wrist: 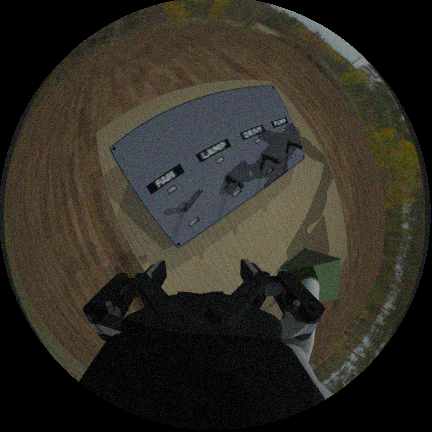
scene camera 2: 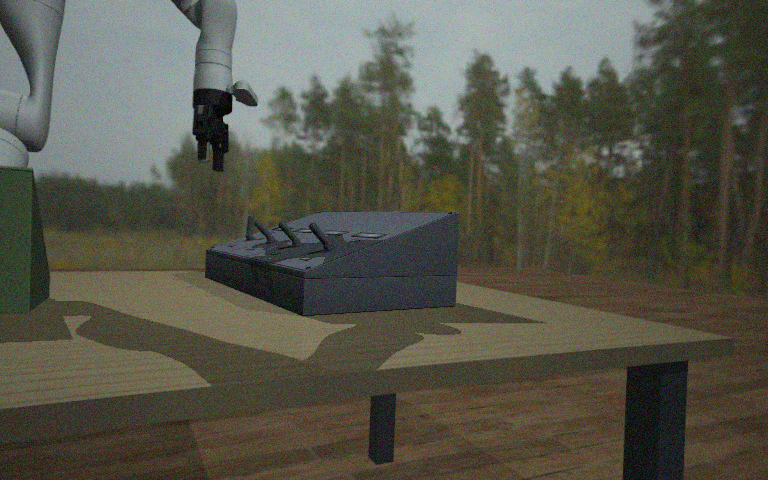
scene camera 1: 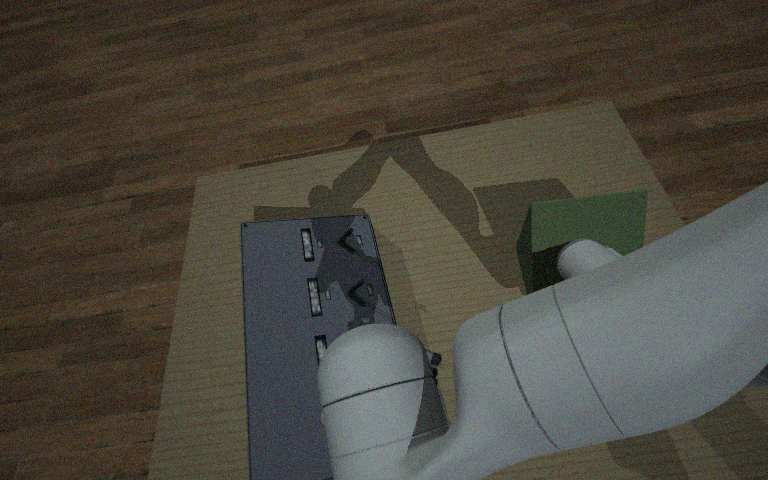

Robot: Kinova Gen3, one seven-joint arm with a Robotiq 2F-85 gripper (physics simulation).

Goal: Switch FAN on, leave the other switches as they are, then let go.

Note:
In view: my gripper [scene camera 2: 211, 166] and a sloped switch panel [scene camera 1: 296, 273].
My gripper shows as well in the wrist view [wrist: 202, 268]. The sloped switch panel shows as well in the wrist view [wrist: 186, 153] and in scene camera 2 [scene camera 2: 376, 261].

